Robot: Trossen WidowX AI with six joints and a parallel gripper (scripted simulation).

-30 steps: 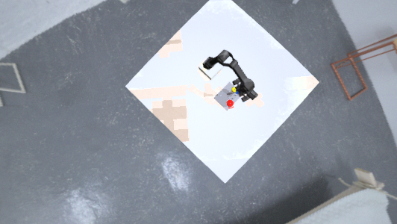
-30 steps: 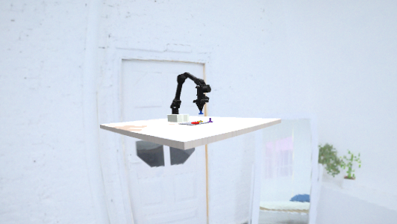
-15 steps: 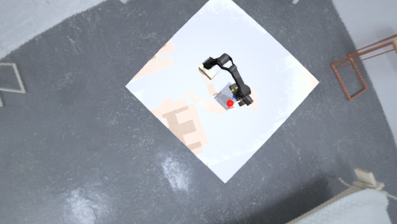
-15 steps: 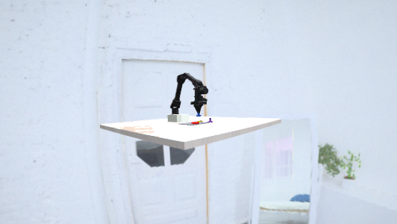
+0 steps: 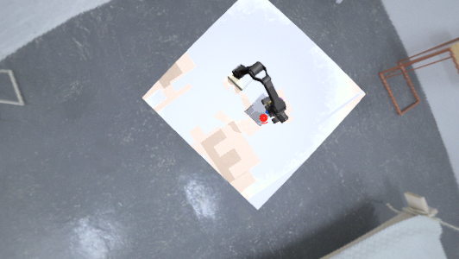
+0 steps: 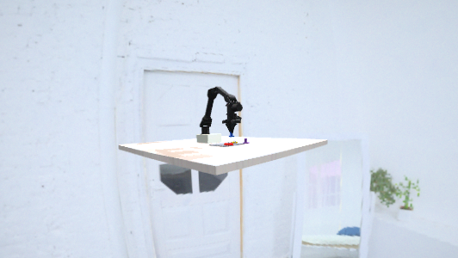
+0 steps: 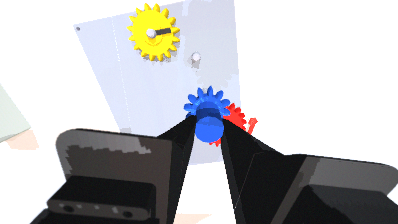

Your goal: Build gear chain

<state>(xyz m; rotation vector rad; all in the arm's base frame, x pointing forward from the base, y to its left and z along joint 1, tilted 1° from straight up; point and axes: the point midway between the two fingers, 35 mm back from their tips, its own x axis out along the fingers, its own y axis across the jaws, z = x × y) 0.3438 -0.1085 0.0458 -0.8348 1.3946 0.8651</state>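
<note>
Now: gripper tip 10 mm above the blue gear. The rest, counted from my gripper tip: yellow gear (80 mm to the left, 70 mm below, 30 mm behind); then purple gear (140 mm to the left, 70 mm below, 40 mm ahead); then red gear (70 mm below, 50 mm to the right, 10 mm ahead).
</note>
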